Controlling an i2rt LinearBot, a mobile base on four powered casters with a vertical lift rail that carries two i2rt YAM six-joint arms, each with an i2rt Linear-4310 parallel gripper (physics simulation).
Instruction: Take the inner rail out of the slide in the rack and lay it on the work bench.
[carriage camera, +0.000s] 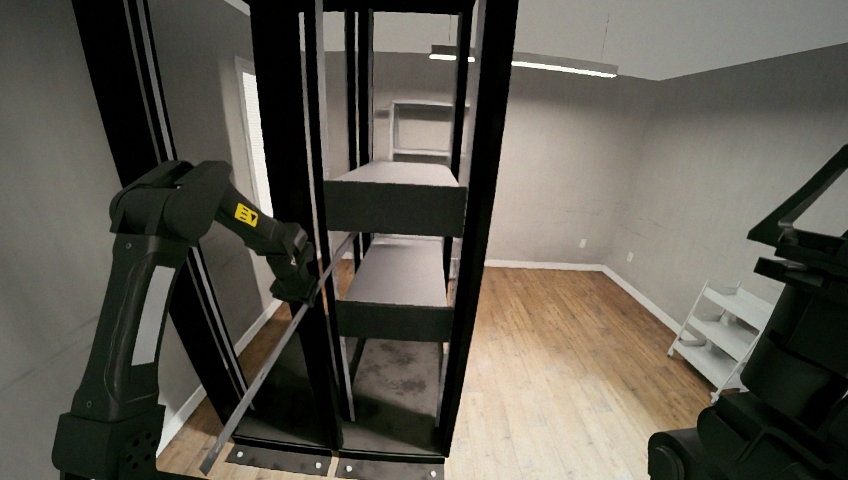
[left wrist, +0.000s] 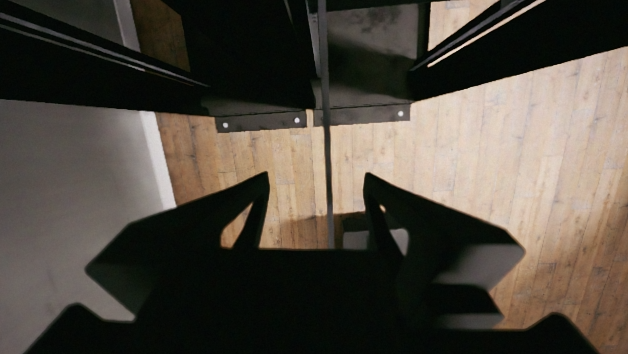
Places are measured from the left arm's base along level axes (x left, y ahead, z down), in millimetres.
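Where they show: left gripper, fingertip midpoint: (carriage camera: 303, 304) (left wrist: 316, 180).
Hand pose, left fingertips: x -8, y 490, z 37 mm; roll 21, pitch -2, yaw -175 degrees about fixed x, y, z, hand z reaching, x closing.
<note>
After its pixels a point has its place.
The inner rail (carriage camera: 258, 383) @[y 239, x -10, z 56 mm] (left wrist: 327, 150) @[y 509, x -16, z 27 mm] is a long, thin grey bar. Its far part reaches into the rack (carriage camera: 492, 118) @[y 614, x -505, z -474 mm] (left wrist: 500, 55) @[y 681, x -538, z 585 mm] below the upper dark-fronted unit, and its near part sticks out of the front, slanting to the lower left in the carriage view. My left gripper (carriage camera: 309, 297) @[y 490, x -8, z 37 mm] (left wrist: 316, 180) @[y 490, x -8, z 37 mm] is partly open at the rail in front of the rack. In the left wrist view the rail runs between the spread fingers, nearer the right-hand one, and is not gripped. My right gripper (carriage camera: 791, 237) is open and away from the rail at the right edge. The work bench does not show.
Two dark-fronted units (carriage camera: 392, 208) @[y 749, x -237, z -181 mm] (carriage camera: 392, 322) @[y 749, x -238, z 304 mm] sit in the rack. A tall black post (carriage camera: 101, 71) @[y 648, x 624, z -600 mm] stands left of them. A white three-shelf cart (carriage camera: 723, 334) @[y 1151, x -2711, z 771 mm] stands at the right. A grey wall (left wrist: 75, 200) @[y 317, x 1054, z 654 mm] lies left of the left gripper.
</note>
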